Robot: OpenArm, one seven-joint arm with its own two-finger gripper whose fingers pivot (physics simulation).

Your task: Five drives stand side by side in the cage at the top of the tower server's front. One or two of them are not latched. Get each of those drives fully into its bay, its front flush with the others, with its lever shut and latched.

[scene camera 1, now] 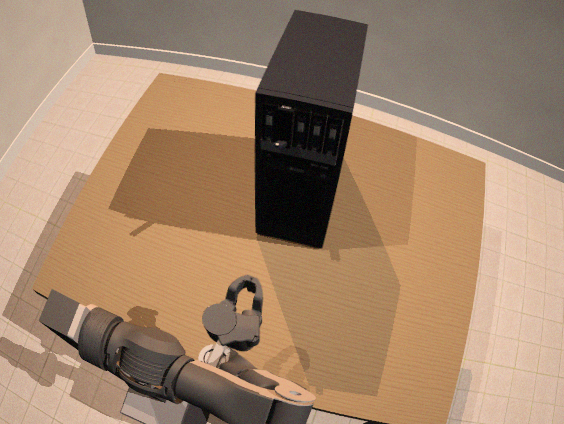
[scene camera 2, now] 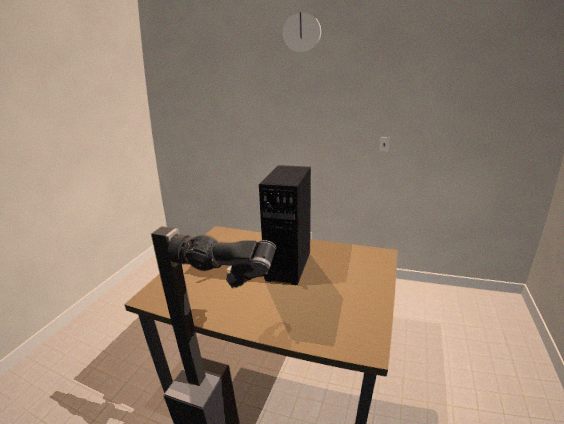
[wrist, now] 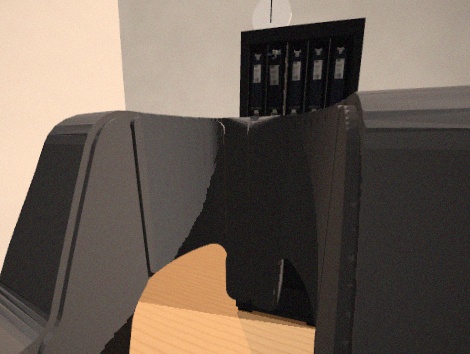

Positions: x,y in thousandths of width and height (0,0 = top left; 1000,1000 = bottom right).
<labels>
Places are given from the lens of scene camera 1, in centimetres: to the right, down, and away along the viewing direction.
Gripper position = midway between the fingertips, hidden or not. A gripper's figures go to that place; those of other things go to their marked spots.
gripper (scene camera 1: 449,664): -5, 12, 83
black tower server (scene camera 1: 561,154): 7, -28, 86
</labels>
